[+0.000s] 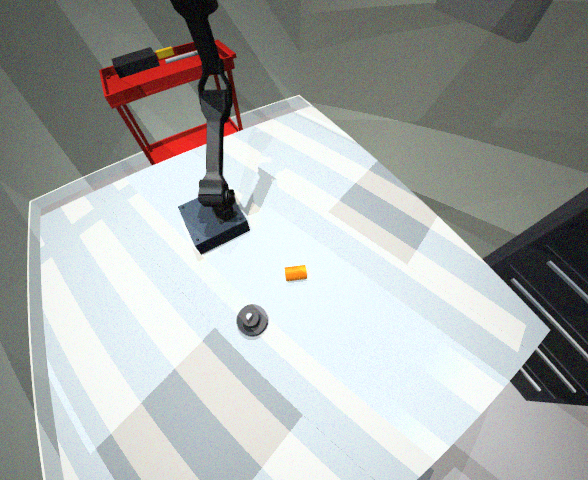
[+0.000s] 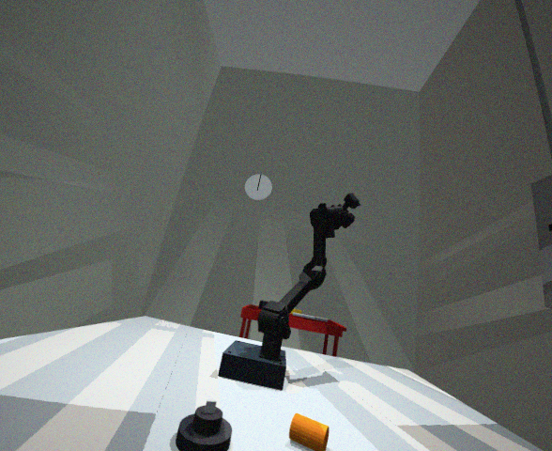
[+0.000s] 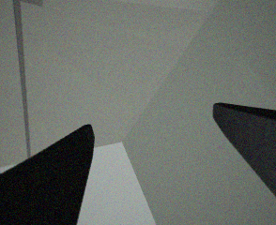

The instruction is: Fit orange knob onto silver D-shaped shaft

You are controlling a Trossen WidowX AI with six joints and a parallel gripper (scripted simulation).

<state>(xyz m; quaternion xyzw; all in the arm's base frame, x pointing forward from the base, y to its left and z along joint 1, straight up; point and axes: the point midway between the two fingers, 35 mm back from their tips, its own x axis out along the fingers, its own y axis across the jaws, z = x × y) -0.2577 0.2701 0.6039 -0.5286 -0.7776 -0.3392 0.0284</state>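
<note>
Now: gripper tip 570 mm short of the orange knob, 210 mm to the left of it and 660 mm above it. Round my gripper tip: round dark pedestal 600 mm ahead, 400 mm to the right, 650 mm below.
</note>
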